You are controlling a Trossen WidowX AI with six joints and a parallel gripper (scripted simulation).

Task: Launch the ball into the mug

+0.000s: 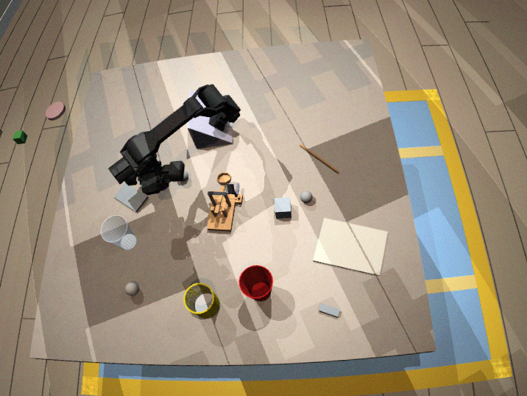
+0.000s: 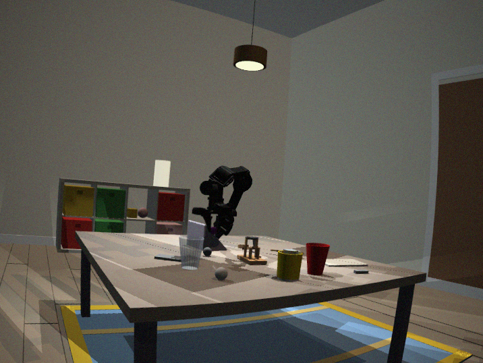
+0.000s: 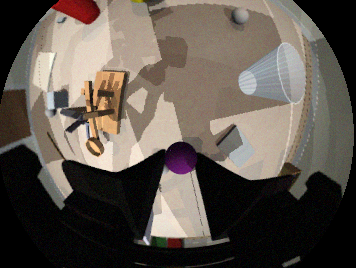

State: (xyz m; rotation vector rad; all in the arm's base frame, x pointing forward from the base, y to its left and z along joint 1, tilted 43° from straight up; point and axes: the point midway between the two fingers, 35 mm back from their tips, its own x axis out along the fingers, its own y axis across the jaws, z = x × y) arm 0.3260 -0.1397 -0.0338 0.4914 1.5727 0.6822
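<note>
Right now my gripper tip is 200 mm to the right of the wooden catapult, 70 mm above it and 10 mm past it. The rest, counted from my gripper tip: purple ball: 10 mm above; then clear glass: 150 mm to the right, 150 mm ahead, 90 mm below; then grey tile: 180 mm to the right, 120 mm below, 20 mm behind.
</note>
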